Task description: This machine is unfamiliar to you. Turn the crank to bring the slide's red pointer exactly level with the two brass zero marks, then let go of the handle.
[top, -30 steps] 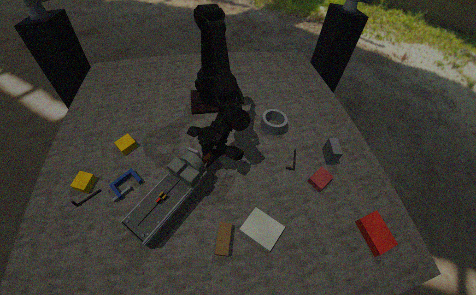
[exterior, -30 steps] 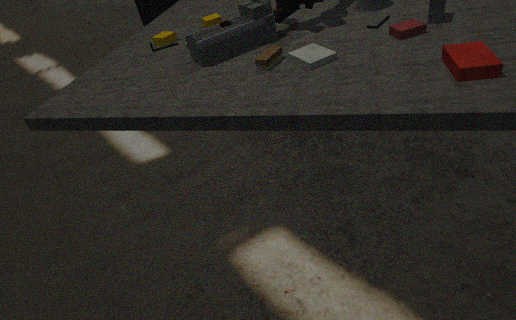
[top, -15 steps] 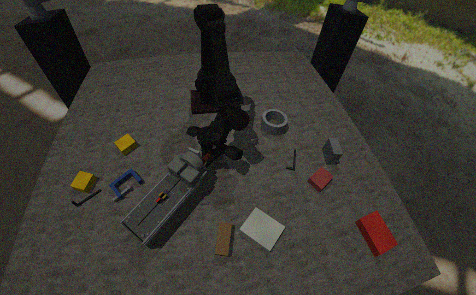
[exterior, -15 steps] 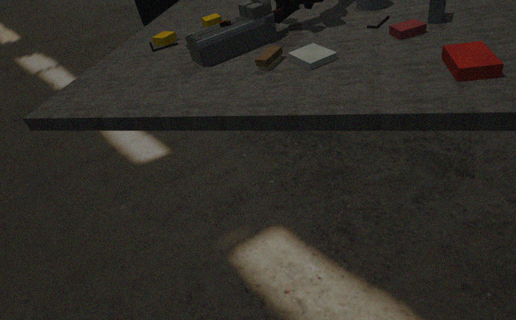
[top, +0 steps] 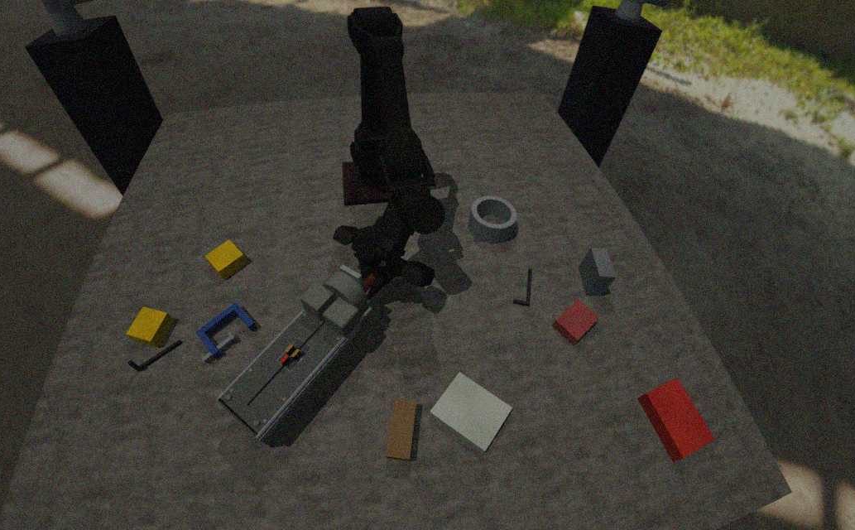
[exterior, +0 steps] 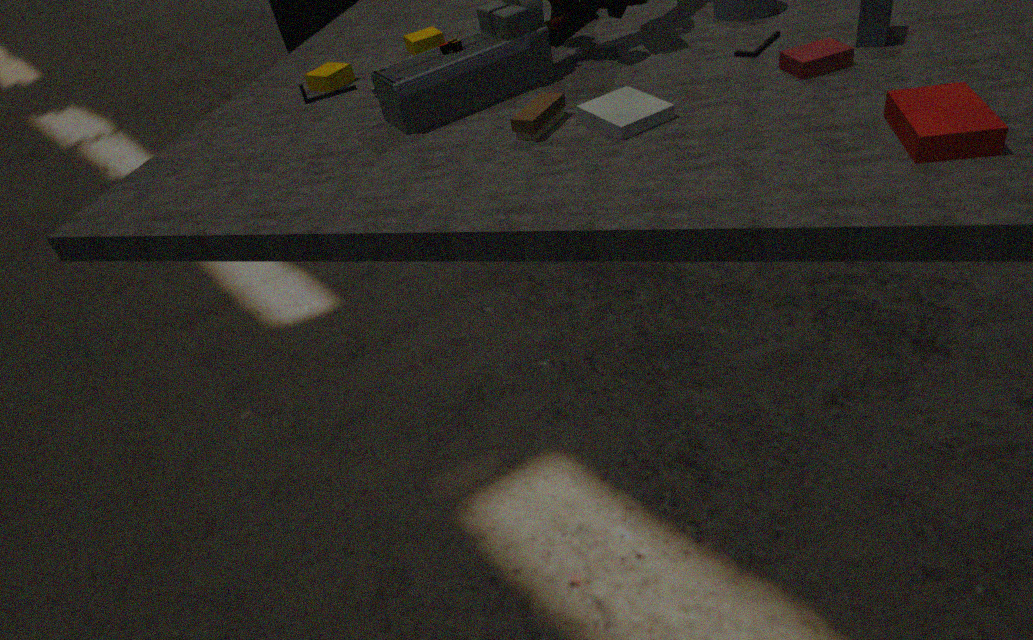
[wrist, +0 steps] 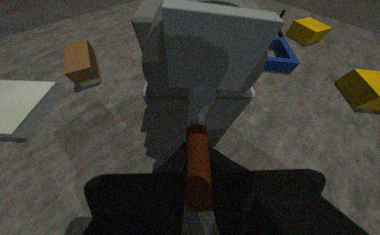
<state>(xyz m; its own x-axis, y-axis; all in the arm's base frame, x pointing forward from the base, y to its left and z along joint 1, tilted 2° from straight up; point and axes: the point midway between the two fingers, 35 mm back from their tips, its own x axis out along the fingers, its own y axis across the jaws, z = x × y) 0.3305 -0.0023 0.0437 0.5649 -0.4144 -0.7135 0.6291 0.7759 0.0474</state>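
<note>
My gripper tip is 14 cm short of the red pointer, 12 cm to the left of it and 5 cm below it. The rest, counted from my gripper tip: white plate (21 cm ahead, 16 cm to the left, 2 cm below); then brown crank handle (2 cm behind, 1 cm to the left, 3 cm above); then brown block (23 cm ahead, 5 cm to the left, 2 cm below).
</note>
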